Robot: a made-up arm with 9 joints. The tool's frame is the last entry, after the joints. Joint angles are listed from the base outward.
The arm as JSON. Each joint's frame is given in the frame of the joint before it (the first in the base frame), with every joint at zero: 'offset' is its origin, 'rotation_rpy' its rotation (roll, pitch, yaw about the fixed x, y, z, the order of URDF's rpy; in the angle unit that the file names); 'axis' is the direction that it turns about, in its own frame. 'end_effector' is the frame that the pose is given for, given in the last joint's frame.
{
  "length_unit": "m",
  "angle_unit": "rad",
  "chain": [
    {
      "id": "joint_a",
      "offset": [
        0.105,
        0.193,
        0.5
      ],
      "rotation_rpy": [
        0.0,
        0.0,
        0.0
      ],
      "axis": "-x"
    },
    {
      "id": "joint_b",
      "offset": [
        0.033,
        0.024,
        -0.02
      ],
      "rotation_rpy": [
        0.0,
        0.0,
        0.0
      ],
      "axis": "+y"
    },
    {
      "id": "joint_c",
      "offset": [
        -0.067,
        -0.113,
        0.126
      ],
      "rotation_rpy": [
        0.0,
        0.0,
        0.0
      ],
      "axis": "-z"
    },
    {
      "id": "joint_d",
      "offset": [
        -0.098,
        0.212,
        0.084
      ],
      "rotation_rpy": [
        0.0,
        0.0,
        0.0
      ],
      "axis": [
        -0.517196,
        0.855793,
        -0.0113
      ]
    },
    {
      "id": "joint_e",
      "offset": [
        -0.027,
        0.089,
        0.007
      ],
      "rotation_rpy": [
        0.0,
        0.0,
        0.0
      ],
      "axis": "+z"
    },
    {
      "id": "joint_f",
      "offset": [
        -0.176,
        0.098,
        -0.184
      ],
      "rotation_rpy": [
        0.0,
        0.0,
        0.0
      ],
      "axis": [
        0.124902,
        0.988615,
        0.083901
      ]
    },
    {
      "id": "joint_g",
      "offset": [
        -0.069,
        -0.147,
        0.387
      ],
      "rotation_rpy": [
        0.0,
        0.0,
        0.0
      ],
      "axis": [
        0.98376,
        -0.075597,
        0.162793
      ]
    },
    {
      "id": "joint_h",
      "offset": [
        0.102,
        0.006,
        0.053
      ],
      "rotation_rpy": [
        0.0,
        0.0,
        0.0
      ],
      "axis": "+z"
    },
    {
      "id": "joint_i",
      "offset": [
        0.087,
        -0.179,
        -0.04
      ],
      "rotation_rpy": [
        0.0,
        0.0,
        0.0
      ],
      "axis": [
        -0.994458,
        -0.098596,
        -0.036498
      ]
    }
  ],
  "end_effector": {
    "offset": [
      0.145,
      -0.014,
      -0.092
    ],
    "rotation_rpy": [
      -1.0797,
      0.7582,
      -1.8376
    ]
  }
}
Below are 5 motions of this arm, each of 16 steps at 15 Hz.
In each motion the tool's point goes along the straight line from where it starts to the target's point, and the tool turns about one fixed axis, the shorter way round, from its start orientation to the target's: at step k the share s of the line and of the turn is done. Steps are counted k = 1, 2, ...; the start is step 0. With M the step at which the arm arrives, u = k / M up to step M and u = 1 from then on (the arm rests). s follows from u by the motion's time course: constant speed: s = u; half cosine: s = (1 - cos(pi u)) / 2; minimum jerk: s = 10 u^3 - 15 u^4 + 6 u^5.
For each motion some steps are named. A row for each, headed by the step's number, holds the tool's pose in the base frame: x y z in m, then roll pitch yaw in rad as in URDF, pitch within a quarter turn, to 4 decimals.
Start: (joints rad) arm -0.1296 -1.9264 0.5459 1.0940 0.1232 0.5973 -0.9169 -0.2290 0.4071
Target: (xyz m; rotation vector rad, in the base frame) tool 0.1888 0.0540 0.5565 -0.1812 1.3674 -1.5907
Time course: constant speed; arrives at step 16
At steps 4, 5, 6, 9, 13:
4: 0.0038 0.0134 0.5618 -0.8077 0.1442 -2.3381
5: 0.0192 0.0168 0.5614 -0.8385 0.1696 -2.3198
6: 0.0346 0.0202 0.5609 -0.8690 0.1956 -2.3022
9: 0.0809 0.0303 0.5596 -0.9586 0.2764 -2.2538
13: 0.1425 0.0438 0.5578 -1.0756 0.3900 -2.1996

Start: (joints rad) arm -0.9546 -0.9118 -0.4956 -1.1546 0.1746 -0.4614 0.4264 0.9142 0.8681
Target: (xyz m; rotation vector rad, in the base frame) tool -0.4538 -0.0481 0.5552 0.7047 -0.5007 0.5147
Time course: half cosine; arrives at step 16
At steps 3, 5, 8, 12, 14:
3: -0.4744 0.2464 0.2777 2.1646 -0.2769 -1.3456
5: -0.4713 0.2020 0.3195 2.0335 -0.4531 -1.1888
8: -0.4651 0.1127 0.4037 1.6235 -0.7203 -0.7340
12: -0.4571 -0.0010 0.5108 0.8812 -0.7384 0.0608
14: -0.4547 -0.0359 0.5437 0.6850 -0.6613 0.2736

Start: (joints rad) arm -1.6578 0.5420 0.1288 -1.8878 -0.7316 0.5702 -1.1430 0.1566 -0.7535
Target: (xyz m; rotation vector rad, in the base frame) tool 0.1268 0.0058 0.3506 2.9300 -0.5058 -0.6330
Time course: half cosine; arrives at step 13
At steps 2, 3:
2: 0.1571 0.1062 0.4091 2.6623 -0.4562 1.6351
3: 0.1549 0.0989 0.4049 2.7434 -0.4335 1.4659

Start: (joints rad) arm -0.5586 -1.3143 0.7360 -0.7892 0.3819 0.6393 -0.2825 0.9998 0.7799
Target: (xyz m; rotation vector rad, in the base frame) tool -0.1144 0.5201 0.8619 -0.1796 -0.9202 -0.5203
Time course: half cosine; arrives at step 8
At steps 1, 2, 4, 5, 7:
1: -0.1173 0.0849 0.8962 0.5489 -0.0173 -1.5757
2: -0.1169 0.1340 0.8923 0.5509 -0.1292 -1.4995
4: -0.1159 0.2939 0.8797 0.4923 -0.4892 -1.2300
5: -0.1153 0.3805 0.8729 0.4046 -0.6726 -1.0466
7: -0.1145 0.5029 0.8633 0.1650 -0.8955 -0.6844

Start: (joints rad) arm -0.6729 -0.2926 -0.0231 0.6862 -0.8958 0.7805 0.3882 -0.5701 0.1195
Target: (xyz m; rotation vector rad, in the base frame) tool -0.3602 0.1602 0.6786 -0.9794 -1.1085 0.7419
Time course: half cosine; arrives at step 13
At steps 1, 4, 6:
1: -0.3145 0.0904 0.5389 -2.0265 -0.1836 2.6180
4: -0.3239 0.1047 0.5674 -1.9412 -0.2863 2.3611
6: -0.3342 0.1205 0.5992 -1.8144 -0.3704 2.0568

